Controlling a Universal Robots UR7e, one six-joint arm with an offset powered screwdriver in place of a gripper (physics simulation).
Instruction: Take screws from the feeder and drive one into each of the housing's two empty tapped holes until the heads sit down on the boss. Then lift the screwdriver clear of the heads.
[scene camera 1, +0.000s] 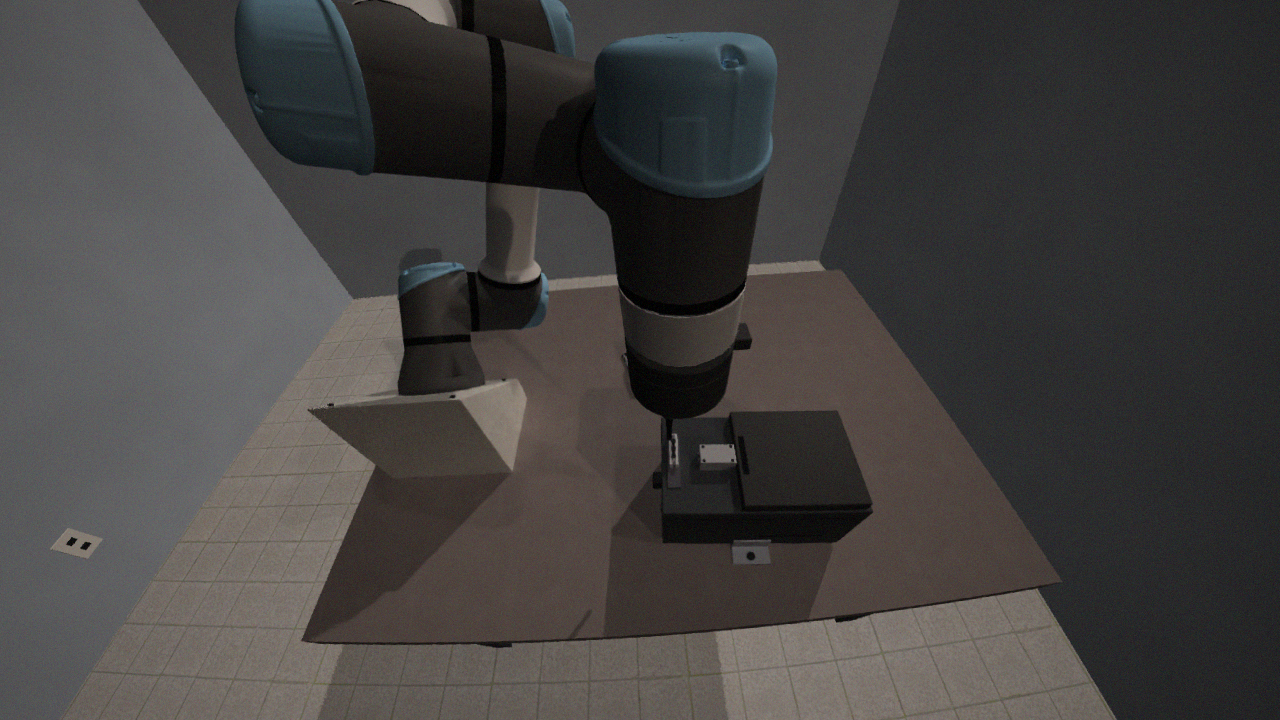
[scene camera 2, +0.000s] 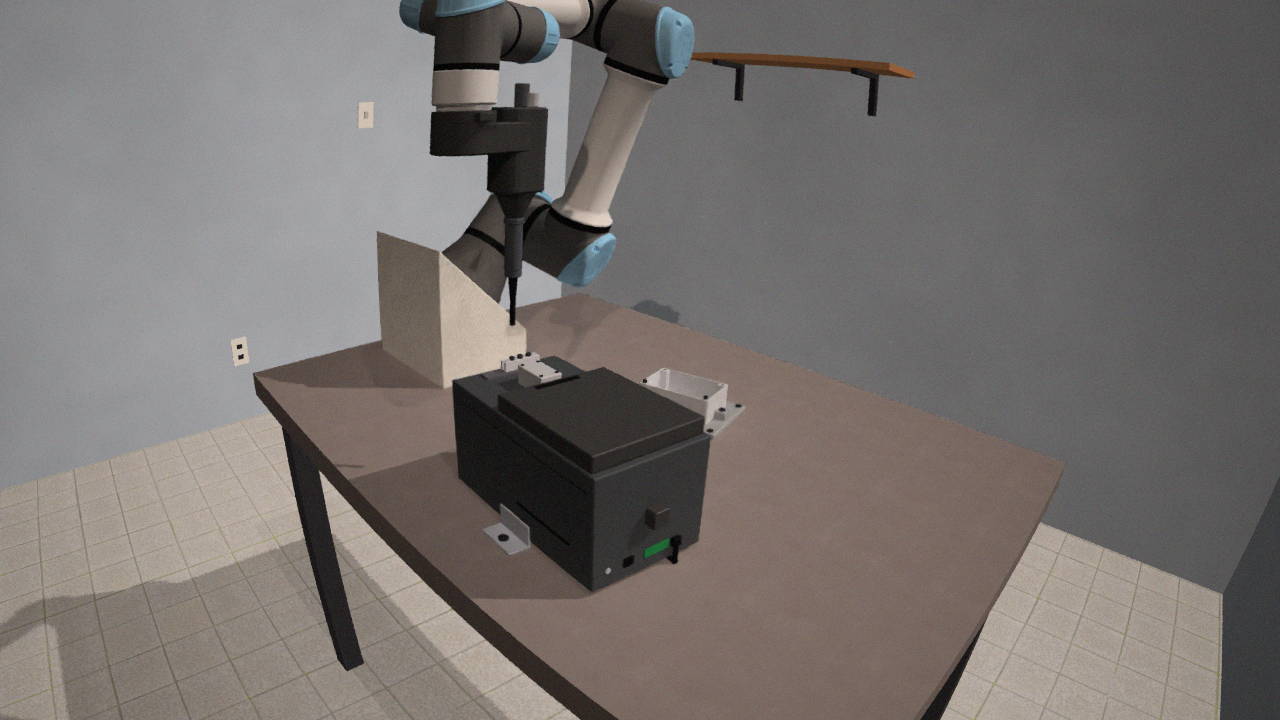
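The screwdriver (scene camera 2: 512, 323) points straight down, its thin black bit a short gap above the small light pick-up block (scene camera 1: 674, 452) (scene camera 2: 520, 361) at the feeder's left end. In scene camera 1 the wrist hides most of the tool, and a piece of the bit shows beside the block. Whether a screw is on the tip is too small to tell. The dark feeder (scene camera 1: 801, 461) (scene camera 2: 528, 456) stands on the table. The light open-topped housing (scene camera 2: 717, 404) stands behind it in scene camera 2, partly hidden by the feeder. Its tapped holes cannot be made out. In scene camera 1 the arm hides nearly all of it.
A beige wedge-shaped stand (scene camera 1: 438, 438) (scene camera 2: 407, 304) is at the arm's base. A small metal bracket (scene camera 1: 750, 555) (scene camera 2: 508, 535) is at the feeder's side on the brown table (scene camera 1: 501, 573) (scene camera 2: 850, 537). A wooden shelf (scene camera 2: 805, 62) is on the back wall.
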